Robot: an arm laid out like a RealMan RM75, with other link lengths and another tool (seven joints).
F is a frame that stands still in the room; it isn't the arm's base.
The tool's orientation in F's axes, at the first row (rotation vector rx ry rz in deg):
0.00 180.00 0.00
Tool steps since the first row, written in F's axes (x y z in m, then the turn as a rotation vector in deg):
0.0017 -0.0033 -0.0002 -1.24 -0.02 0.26
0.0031 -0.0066 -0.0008 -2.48 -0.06 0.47
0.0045 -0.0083 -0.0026 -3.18 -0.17 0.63
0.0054 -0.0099 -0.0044 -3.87 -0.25 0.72
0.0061 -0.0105 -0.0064 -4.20 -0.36 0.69
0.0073 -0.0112 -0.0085 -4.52 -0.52 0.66
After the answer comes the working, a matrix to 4 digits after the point.
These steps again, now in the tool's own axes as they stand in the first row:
-0.0017 -0.0033 0.0002 1.24 -0.02 -0.26
-0.0031 -0.0066 0.0008 2.48 -0.06 -0.47
-0.0045 -0.0083 0.0026 3.18 -0.17 -0.63
-0.0054 -0.0099 0.0044 3.87 -0.25 -0.72
-0.0061 -0.0105 0.0064 4.20 -0.36 -0.69
-0.0073 -0.0112 0.0085 4.52 -0.52 -0.66

The tool's axes in the first row as the columns of a matrix, in F's axes (rounded; the answer above uses it unrounded):
-1.0000 0.0000 0.0000
0.0000 1.0000 0.0000
0.0000 0.0000 -1.0000

